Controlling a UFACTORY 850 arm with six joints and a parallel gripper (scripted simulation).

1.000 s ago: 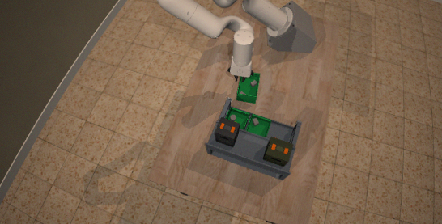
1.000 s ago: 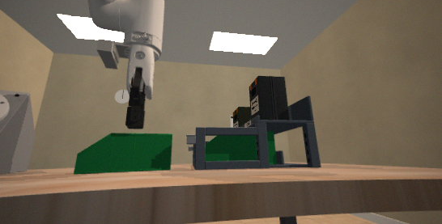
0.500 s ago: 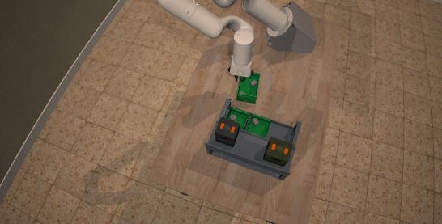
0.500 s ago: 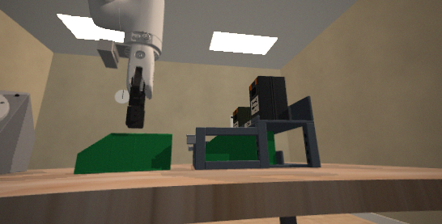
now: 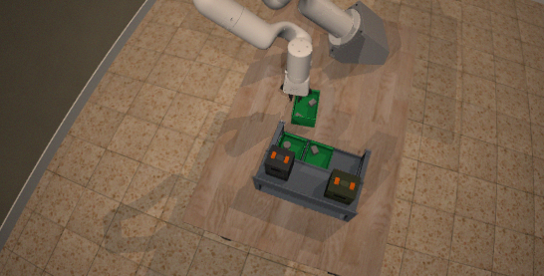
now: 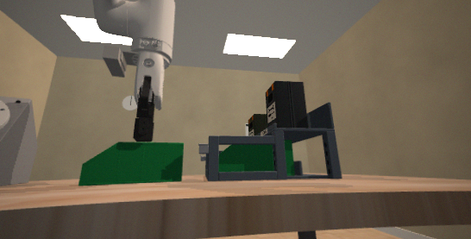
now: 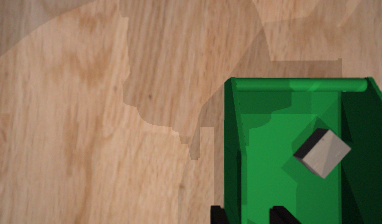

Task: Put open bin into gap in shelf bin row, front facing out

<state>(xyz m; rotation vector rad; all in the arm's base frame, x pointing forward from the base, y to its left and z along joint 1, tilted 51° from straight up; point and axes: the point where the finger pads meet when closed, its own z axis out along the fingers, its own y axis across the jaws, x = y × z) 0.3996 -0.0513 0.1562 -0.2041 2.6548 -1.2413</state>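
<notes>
Now: hand 60 mm above the green bin, 50 mm to the right of it and 10 mm past it. Round my hand: olive box (360 mm ahead, 240 mm to the left, 50 mm above); then grey shelf (270 mm ahead, 130 mm to the left, 30 mm below); then black box (320 mm ahead, 60 mm above, 10 mm to the left).
</notes>
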